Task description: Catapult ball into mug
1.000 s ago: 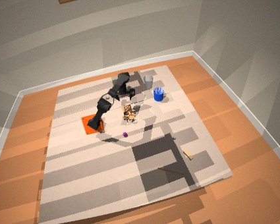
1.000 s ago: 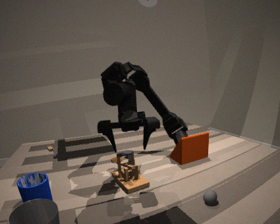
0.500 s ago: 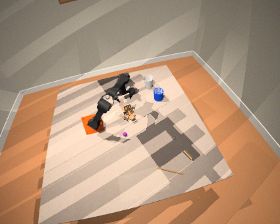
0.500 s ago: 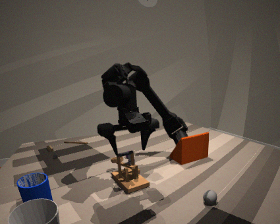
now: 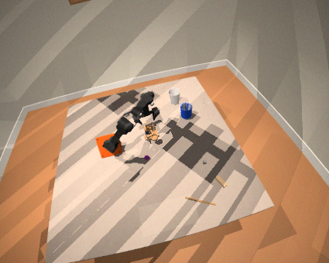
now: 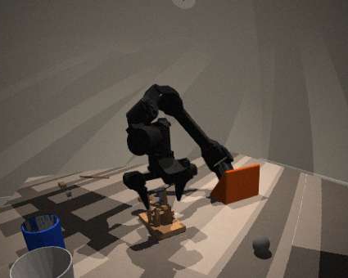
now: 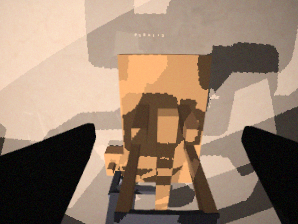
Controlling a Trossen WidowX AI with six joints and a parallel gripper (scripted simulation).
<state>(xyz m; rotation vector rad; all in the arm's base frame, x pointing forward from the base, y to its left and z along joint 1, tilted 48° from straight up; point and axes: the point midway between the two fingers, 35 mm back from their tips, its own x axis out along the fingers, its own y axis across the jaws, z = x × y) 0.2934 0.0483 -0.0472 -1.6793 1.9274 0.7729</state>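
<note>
Now: the catapult frame 50 mm to the right of my gripper tip. From my gripper tip the other things lie so: purple ball (100 mm behind, 240 mm to the right, 60 mm below); then blue mug (310 mm ahead, 50 mm below); then wooden catapult (10 mm behind, 70 mm to the right, 30 mm below).
</note>
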